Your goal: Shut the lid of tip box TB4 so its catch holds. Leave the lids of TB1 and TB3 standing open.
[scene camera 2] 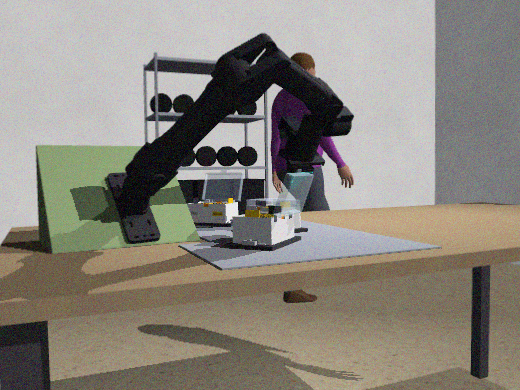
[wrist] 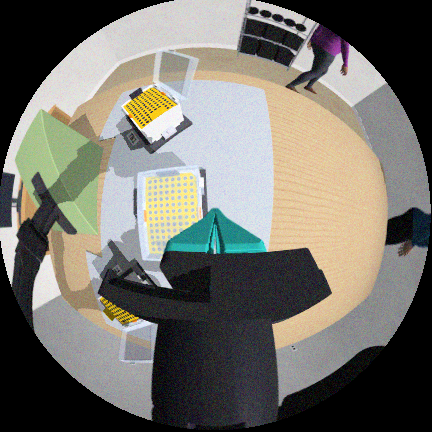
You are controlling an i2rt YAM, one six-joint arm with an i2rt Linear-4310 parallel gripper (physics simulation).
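Observation:
The middle tip box has its clear lid down over its yellow rack, flat or nearly so; whether the catch holds cannot be seen. In the scene view, that lid shows behind the front box. The far box has its lid standing open. The near box has its lid open and is partly hidden by the gripper in the wrist view. No box label reads clearly. My gripper is shut and empty, low at the middle box's right edge.
The boxes stand on a grey-blue mat on the wooden table. A green sloped panel stands at the arm's base. A person and a rack are behind the table.

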